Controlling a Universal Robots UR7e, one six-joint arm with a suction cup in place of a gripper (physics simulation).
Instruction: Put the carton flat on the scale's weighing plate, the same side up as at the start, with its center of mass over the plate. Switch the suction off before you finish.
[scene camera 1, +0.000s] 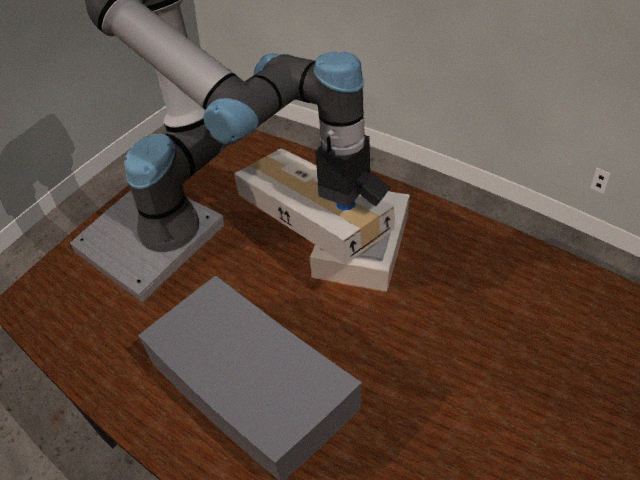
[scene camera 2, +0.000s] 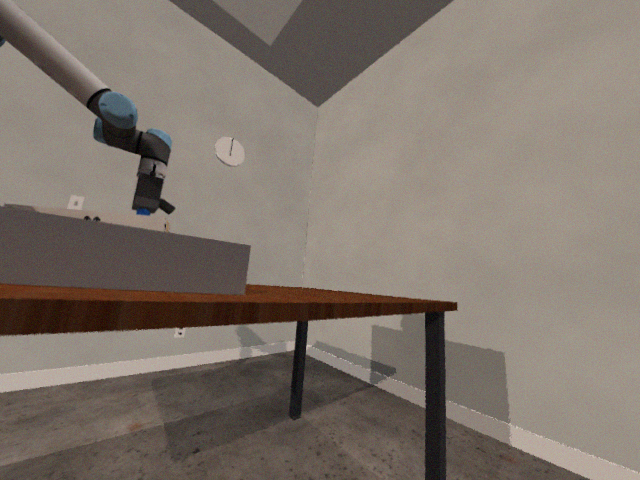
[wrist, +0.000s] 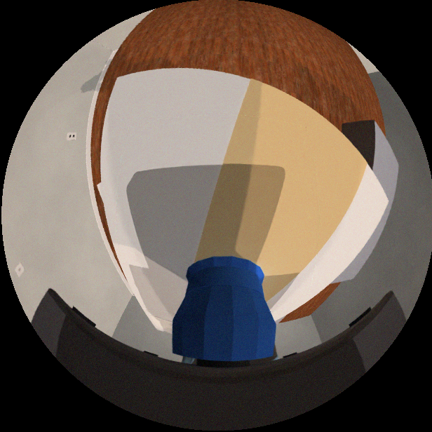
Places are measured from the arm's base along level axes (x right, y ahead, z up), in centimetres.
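Where they show: hand, its tool point: (scene camera 1: 345, 209); arm's base, origin of its link: (scene camera 1: 168, 228).
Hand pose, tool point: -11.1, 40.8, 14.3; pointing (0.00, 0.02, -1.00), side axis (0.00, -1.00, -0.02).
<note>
Things, the pixels of their centre, and the offset from my tool point, as dx, dy, dz.
- white carton, middle of its body: (scene camera 1: 309, 199) (scene camera 2: 100, 225) -1.7, -9.3, -2.6
- white scale, middle of its body: (scene camera 1: 363, 231) -9.0, -1.1, -13.7
- scale's grey weighing plate, middle of its body: (scene camera 1: 358, 232) -5.1, -0.1, -10.2
- large grey block, middle of its body: (scene camera 1: 245, 375) (scene camera 2: 142, 261) +33.8, -0.8, -12.7
The white carton (scene camera 1: 310, 229) (scene camera 2: 118, 218) (wrist: 170, 120) has tan tape along its top and its printed arrows point up. One end lies over the white scale (scene camera 1: 351, 272); the other end overhangs towards the robot's base. Part of the scale's grey weighing plate (scene camera 1: 381, 250) shows beside the carton's arrow-marked end. The carton's underside is hidden, so contact with the plate cannot be told for sure. My blue suction cup (scene camera 1: 345, 205) (scene camera 2: 143, 211) (wrist: 225, 267) is on the carton's top near the arrow-marked end, partly over the tape, and holds the carton.
A large grey block (scene camera 1: 248, 361) (scene camera 2: 124, 255) lies on the wooden table (scene camera 1: 491, 361) (scene camera 2: 351, 311), in front of the scale in scene camera 1. The robot's grey base plate (scene camera 1: 111, 253) is at the left. The walls stand behind the table.
</note>
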